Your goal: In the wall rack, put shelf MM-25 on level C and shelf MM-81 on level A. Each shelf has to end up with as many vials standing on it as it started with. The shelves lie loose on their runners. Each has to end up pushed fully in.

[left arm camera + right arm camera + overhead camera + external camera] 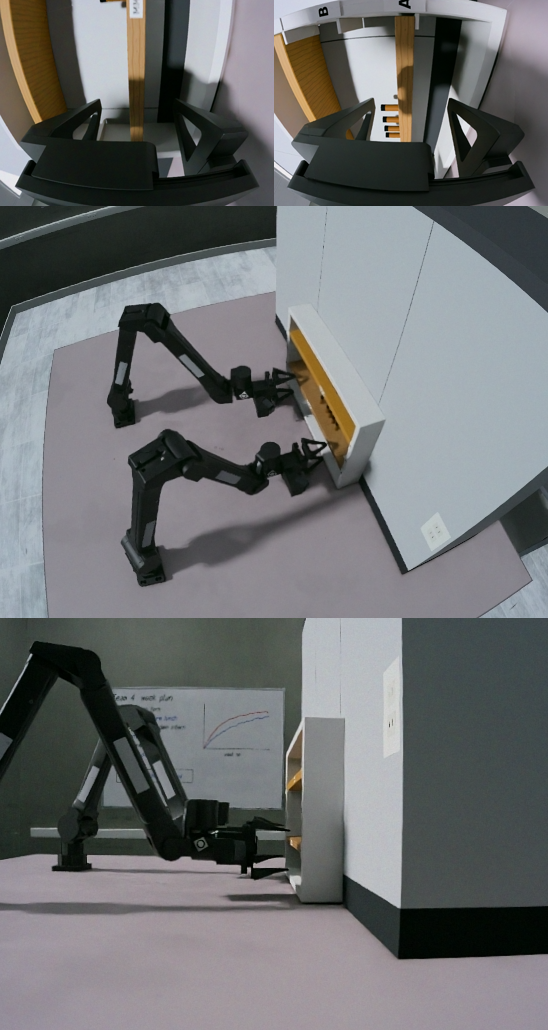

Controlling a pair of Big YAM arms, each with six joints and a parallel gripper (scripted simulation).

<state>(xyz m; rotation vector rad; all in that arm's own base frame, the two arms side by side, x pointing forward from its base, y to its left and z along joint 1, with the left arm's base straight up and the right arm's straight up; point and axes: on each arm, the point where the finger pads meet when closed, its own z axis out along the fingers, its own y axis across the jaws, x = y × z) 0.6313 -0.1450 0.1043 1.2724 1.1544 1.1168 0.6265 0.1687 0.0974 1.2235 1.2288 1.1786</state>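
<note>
My left gripper is now 6 cm short of the white wall rack, 13 cm to the left of it and 8 cm below it. Also, from my left hand: pale wall: 25 cm ahead, 14 cm to the right, 35 cm above; white runner: 4 cm ahead, 37 cm to the right, 7 cm above; dark baseboard: 10 cm ahead, 14 cm to the right, 7 cm below.
Now: right hand 8 cm to the left of the white runner, 8 cm below it and 4 cm short of it. Round my right hand: pale wall: 35 cm above, 25 cm ahead, 15 cm to the left; white wall rack: 15 cm to the left, 8 cm above, 6 cm ahead; dark baseboard: 15 cm to the left, 10 cm ahead, 7 cm below.
</note>
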